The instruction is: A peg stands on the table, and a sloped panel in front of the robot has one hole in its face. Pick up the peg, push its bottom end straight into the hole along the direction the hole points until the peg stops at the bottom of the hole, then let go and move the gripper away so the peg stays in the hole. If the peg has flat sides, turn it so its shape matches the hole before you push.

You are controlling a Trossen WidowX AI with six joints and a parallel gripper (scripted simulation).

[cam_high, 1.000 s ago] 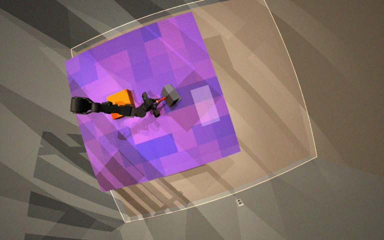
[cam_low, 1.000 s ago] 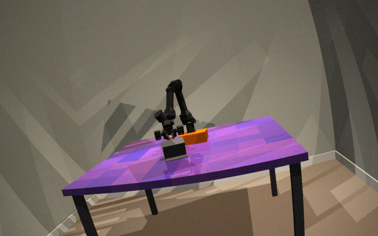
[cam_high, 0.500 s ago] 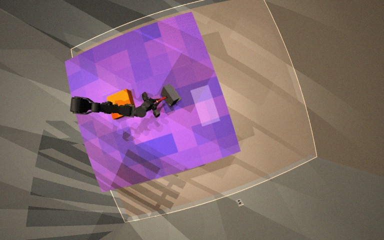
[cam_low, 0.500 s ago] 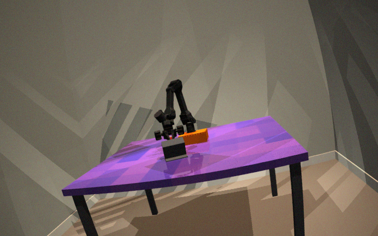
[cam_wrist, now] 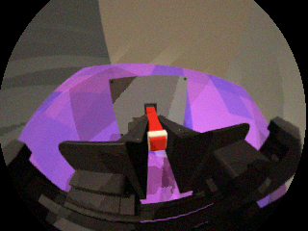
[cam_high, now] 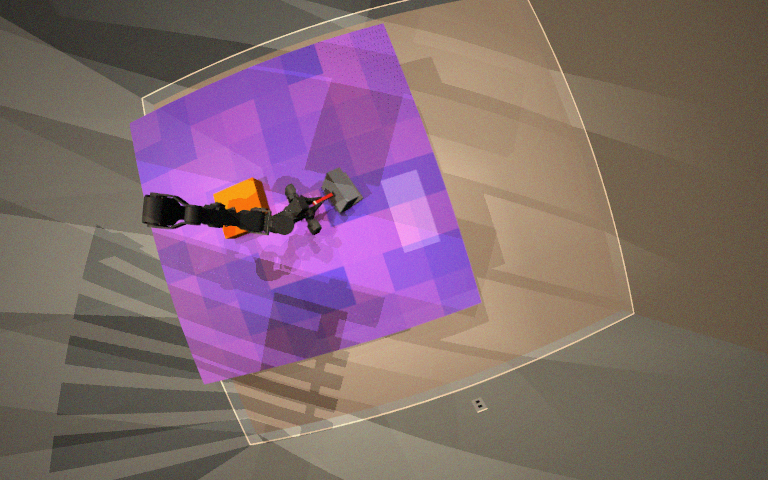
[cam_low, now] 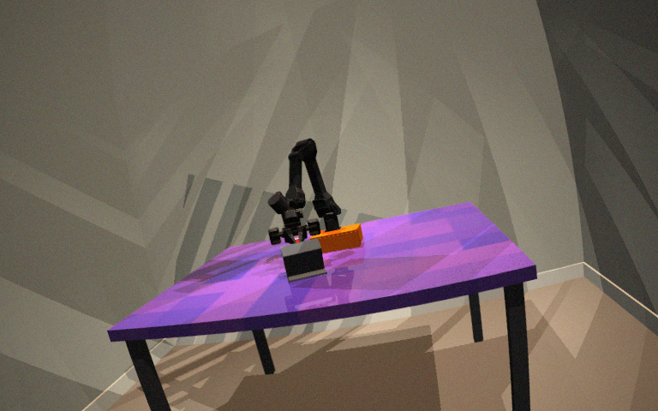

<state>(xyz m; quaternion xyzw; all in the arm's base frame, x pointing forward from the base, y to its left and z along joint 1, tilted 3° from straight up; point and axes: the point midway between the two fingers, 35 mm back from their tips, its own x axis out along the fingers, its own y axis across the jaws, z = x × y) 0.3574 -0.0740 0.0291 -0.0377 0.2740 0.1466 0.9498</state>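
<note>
The grey sloped panel is 60 mm ahead of my gripper tip, 40 mm below it and 20 mm to the left of it. From my gripper tip the other things lie so: dark red peg (10 mm behind, 10 mm above).
</note>
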